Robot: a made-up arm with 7 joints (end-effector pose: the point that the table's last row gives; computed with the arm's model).
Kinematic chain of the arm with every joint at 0, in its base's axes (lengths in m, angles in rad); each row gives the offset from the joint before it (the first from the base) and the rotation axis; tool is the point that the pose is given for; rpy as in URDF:
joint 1: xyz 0 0 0.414 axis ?
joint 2: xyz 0 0 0 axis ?
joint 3: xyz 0 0 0.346 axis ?
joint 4: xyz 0.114 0 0 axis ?
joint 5: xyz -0.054 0 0.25 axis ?
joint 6: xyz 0 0 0 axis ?
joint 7: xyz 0.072 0 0 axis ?
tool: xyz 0 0 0 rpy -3.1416 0 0
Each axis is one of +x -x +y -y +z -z.
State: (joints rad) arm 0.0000 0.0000 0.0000 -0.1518 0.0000 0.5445 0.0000
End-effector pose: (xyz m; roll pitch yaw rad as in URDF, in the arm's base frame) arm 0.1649 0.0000 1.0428 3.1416 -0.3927 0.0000
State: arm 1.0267 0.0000 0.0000 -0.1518 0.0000 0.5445 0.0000
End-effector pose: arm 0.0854 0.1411 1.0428 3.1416 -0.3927 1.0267
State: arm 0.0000 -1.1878 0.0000 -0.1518 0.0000 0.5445 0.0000
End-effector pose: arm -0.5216 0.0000 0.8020 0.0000 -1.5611 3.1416
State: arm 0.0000 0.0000 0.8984 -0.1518 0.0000 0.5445 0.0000
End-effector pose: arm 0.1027 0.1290 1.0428 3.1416 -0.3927 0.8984
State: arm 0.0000 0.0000 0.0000 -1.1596 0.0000 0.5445 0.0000
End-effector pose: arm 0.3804 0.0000 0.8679 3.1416 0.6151 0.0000
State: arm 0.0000 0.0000 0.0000 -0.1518 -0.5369 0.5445 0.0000
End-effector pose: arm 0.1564 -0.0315 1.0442 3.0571 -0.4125 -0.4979
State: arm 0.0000 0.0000 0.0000 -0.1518 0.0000 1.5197 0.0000
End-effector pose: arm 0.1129 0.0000 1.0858 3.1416 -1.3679 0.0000
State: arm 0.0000 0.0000 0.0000 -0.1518 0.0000 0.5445 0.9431
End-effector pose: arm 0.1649 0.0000 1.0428 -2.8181 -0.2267 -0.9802
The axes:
joint 1: +z
joint 2: +y
joint 3: +z
joint 4: -y
joint 5: +z
joint 6: -y
joint 7: -z

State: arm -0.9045 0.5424 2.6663 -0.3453 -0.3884 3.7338 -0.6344
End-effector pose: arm 0.1548 -0.1686 0.9542 -0.6246 0.3034 -2.5439
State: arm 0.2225 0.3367 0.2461 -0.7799 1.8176 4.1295 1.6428
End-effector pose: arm 0.3631 0.0979 0.8251 1.5736 0.9343 1.0806
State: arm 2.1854 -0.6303 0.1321 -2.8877 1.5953 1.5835 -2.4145
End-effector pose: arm -0.1238 0.1205 0.5971 1.9811 -1.4024 -1.2799
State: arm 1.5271 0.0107 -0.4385 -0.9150 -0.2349 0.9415 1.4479
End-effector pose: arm 0.1715 0.3117 0.9547 -3.1347 -0.1937 -0.5002
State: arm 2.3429 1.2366 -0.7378 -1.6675 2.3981 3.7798 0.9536
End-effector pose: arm -0.0952 0.4490 0.3250 -2.0348 0.1630 -1.3304
